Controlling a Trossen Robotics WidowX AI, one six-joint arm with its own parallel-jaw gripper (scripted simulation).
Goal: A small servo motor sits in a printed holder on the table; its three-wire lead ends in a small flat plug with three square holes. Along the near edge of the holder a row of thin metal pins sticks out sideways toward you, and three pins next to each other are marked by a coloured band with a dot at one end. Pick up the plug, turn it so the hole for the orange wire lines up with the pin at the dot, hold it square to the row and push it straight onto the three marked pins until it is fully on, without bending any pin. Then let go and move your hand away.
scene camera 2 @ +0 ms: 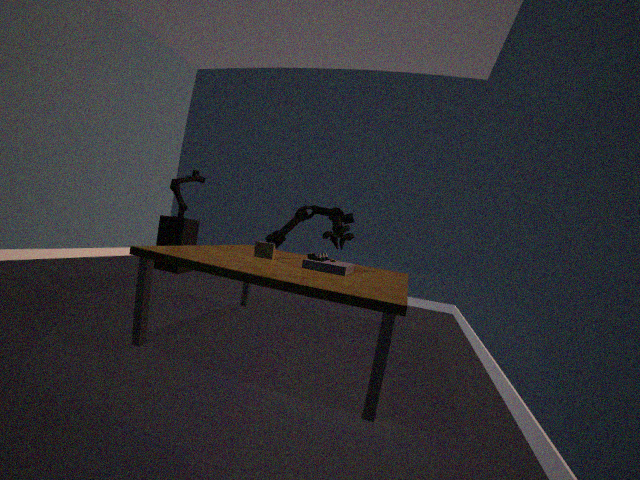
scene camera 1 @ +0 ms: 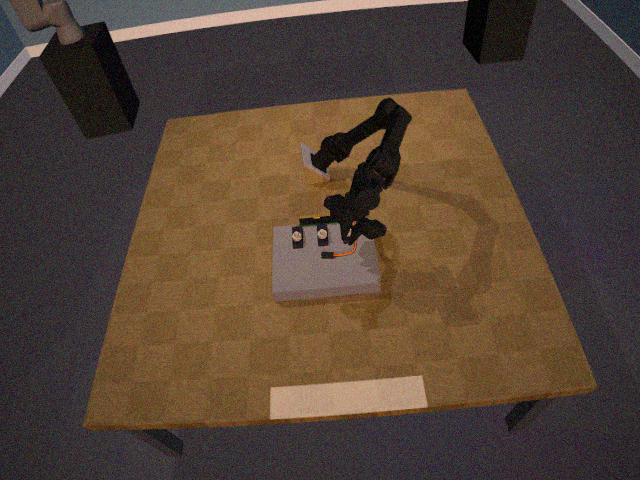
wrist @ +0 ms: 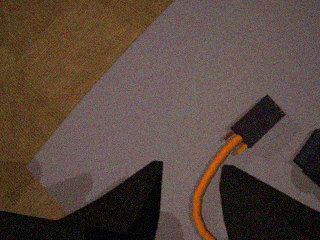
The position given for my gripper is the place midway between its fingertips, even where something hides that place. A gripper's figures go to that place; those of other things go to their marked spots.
Labels:
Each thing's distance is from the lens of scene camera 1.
my gripper (scene camera 1: 346, 242): 1.20 m
grey printed holder (scene camera 1: 301, 273): 1.25 m

